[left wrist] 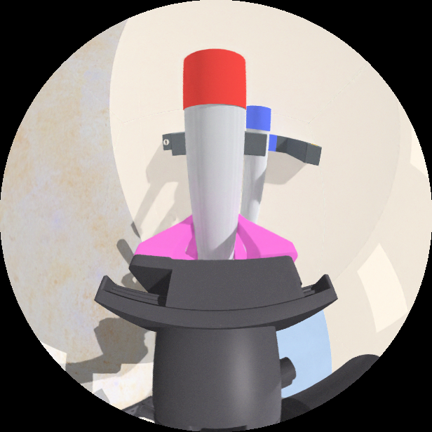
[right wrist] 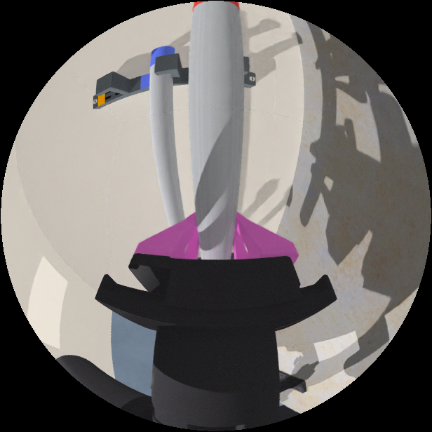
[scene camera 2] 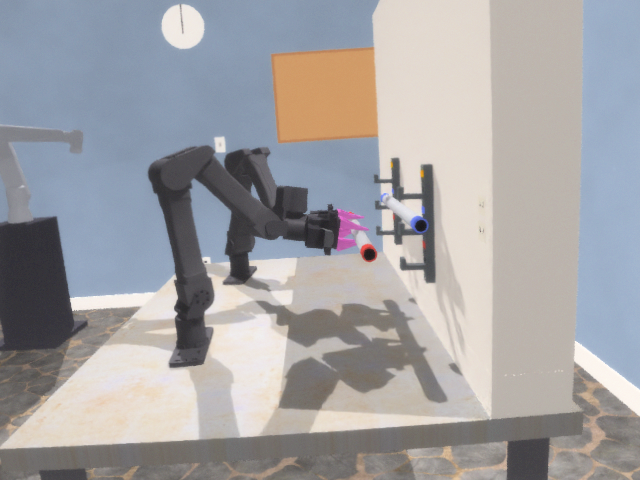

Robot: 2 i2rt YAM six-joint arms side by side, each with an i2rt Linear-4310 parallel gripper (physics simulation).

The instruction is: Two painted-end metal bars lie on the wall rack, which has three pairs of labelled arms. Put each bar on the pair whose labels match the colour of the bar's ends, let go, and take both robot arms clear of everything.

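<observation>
The blue-ended bar (scene camera 2: 403,210) (left wrist: 254,180) (right wrist: 162,115) lies on the middle, blue-labelled arms of the dark wall rack (scene camera 2: 429,260) (left wrist: 179,144) (right wrist: 135,84). The red-ended bar (scene camera 2: 362,241) (left wrist: 214,165) (right wrist: 216,100) is level, held off the table and in front of the rack, apart from it. My left gripper (left wrist: 215,215) is shut on the red-ended bar. My right gripper (scene camera 2: 355,235) (right wrist: 215,215) is shut on the same bar. The top arms, with orange labels, and the bottom arms, with red labels, carry no bar. The left gripper is mostly hidden behind the right in the scene view.
The pale wall (scene camera 2: 434,93) stands upright on the table (scene camera 2: 129,408) and bears the rack. Rack arms with upturned tips project toward the grippers. Both robot arms stand side by side on the table. Another grey robot arm (scene camera 2: 41,135) stands on a dark pedestal beyond the table.
</observation>
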